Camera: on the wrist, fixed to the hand. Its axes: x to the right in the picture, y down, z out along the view.
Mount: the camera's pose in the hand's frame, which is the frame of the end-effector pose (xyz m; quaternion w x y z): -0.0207 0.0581 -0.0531 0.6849 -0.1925 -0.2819 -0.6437
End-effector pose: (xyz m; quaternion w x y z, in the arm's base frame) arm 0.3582 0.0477 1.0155 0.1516 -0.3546 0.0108 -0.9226
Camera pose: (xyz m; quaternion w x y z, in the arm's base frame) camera 0.3536 -0.0064 0.9549 0.5553 0.5391 0.0860 0.6274
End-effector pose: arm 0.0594 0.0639 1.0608 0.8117 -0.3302 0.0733 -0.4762
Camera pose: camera 0.0674 0.0752 0.9806 0.2065 -0.5638 -0.2995 -0.7415
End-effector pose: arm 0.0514 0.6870 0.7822 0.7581 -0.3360 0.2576 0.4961
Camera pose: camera -0.0132 0.6508 0.7484 0.8465 -0.4020 -0.3491 -0.0039
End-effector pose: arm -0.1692 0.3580 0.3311 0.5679 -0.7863 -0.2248 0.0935
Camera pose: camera -0.1517 0.2885 0.2925 0.2344 -0.4768 -0.8382 -0.1231
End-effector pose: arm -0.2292 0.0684 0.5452 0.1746 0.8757 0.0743 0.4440
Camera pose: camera -0.2856 0.0213 0.5802 0.5949 0.6435 0.4799 -0.0409
